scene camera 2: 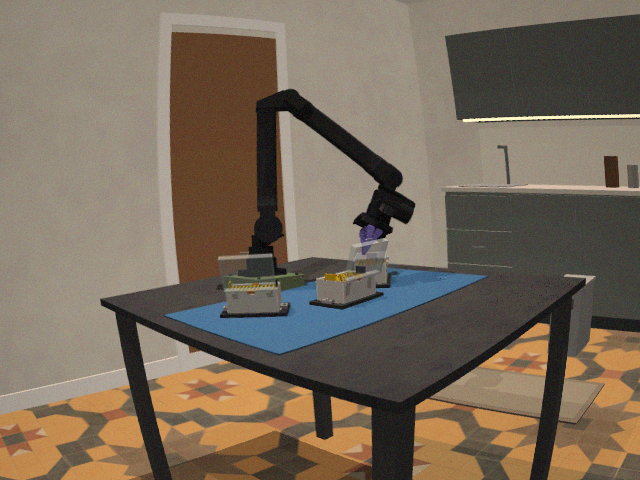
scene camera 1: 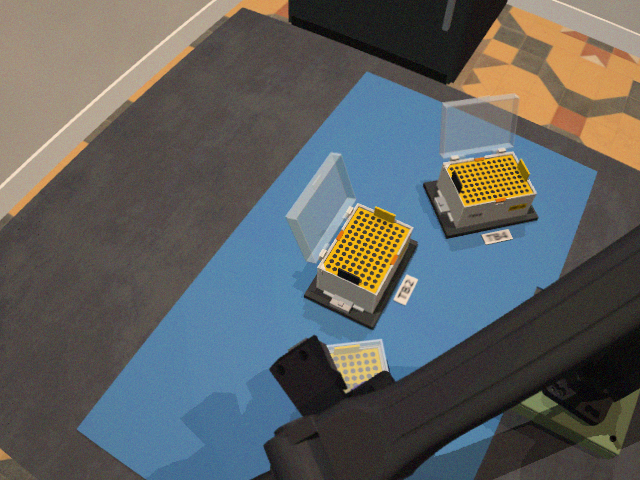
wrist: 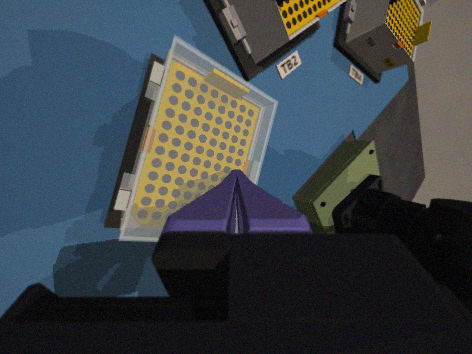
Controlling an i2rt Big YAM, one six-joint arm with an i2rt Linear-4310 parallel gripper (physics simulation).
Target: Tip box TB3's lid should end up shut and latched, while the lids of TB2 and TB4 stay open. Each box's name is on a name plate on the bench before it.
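Frame: origin at the arm's base, x ahead, y left, z up, level; metres.
Seen in the pictures: gripper, fingertip midpoint: [scene camera 2: 363,254] [wrist: 236,177]; arm's base, origin of the base link: [scene camera 1: 586,372] [wrist: 356,209].
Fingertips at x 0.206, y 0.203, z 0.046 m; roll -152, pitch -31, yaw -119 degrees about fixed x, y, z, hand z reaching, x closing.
Observation:
Offsets run from my fingertips to a thing's top centre. "spot": to the spot under its first point. Level surfaces: height alone.
Tip box TB3 @(0.012 m ahead, 0.001 m right, 0.002 m down) [scene camera 1: 361,364] [wrist: 200,135] has its clear lid down over the yellow rack; whether it is fully shut or latched I cannot tell. Its name plate does not show. My gripper [scene camera 2: 366,251] [wrist: 236,177] is shut and empty, its purple tips over the lid's edge opposite the hinges in the wrist view; contact is unclear. The arm hides part of TB3 in scene camera 1. TB2 @(0.112 m ahead, 0.174 m right, 0.014 m down) [scene camera 1: 364,250] [scene camera 2: 345,290] [wrist: 257,35] has its lid @(spot: 0.194 m ahead, 0.163 m right, 0.015 m up) [scene camera 1: 321,209] standing open. TB4 @(0.036 m ahead, 0.379 m right, 0.014 m down) [scene camera 1: 491,180] [scene camera 2: 253,301] [wrist: 372,42] also has its lid [scene camera 1: 479,126] [scene camera 2: 237,265] standing open.
A TB2 name plate @(spot: 0.058 m ahead, 0.181 m right, 0.078 m down) [scene camera 1: 405,289] [wrist: 289,64] and a TB4 name plate @(spot: 0.005 m back, 0.343 m right, 0.078 m down) [scene camera 1: 496,236] [wrist: 356,74] lie before their boxes. The boxes stand on a blue mat @(0.080 m down) [scene camera 1: 232,310] [scene camera 2: 289,335]. The green arm base [scene camera 2: 293,280] [wrist: 345,175] stands beside the mat.

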